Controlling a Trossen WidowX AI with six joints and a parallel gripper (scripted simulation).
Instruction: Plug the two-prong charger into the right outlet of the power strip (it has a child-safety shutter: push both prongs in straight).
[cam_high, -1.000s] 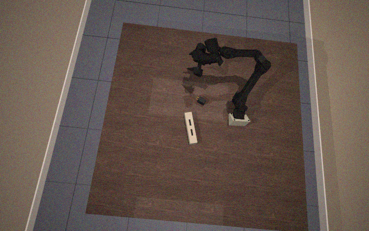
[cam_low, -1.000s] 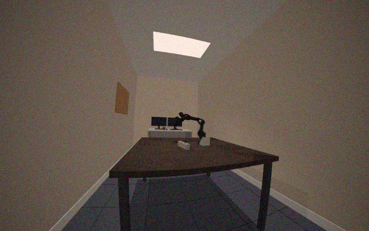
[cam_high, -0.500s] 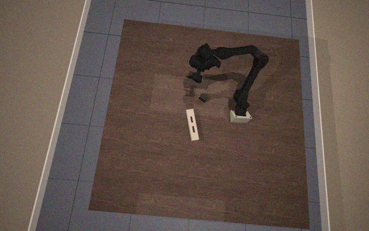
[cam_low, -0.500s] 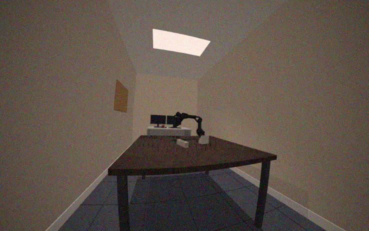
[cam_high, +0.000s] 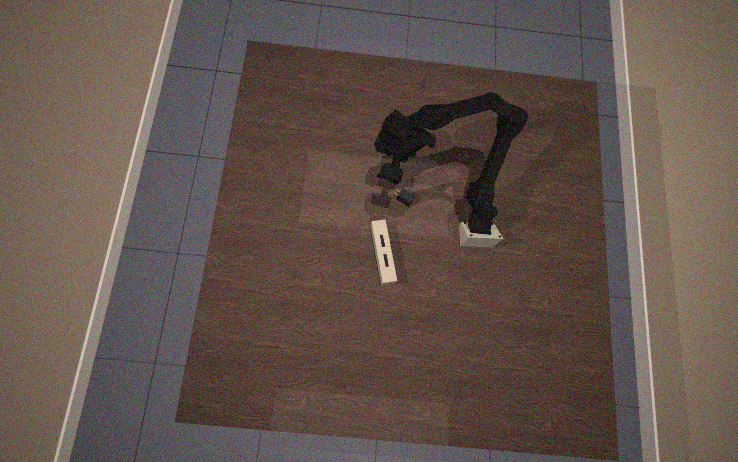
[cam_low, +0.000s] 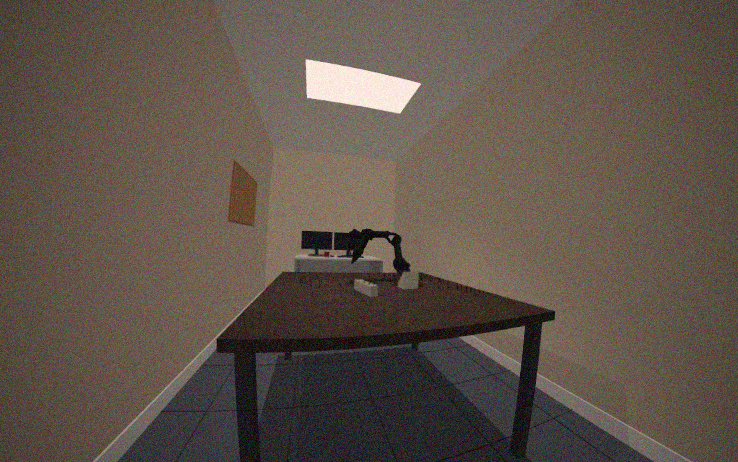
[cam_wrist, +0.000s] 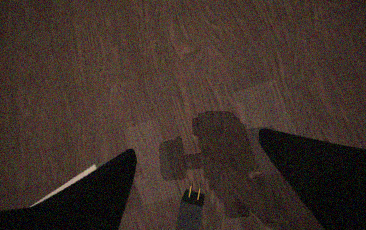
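The black two-prong charger lies 120 mm below my gripper tip, 90 mm behind it and 40 mm to the left of it.
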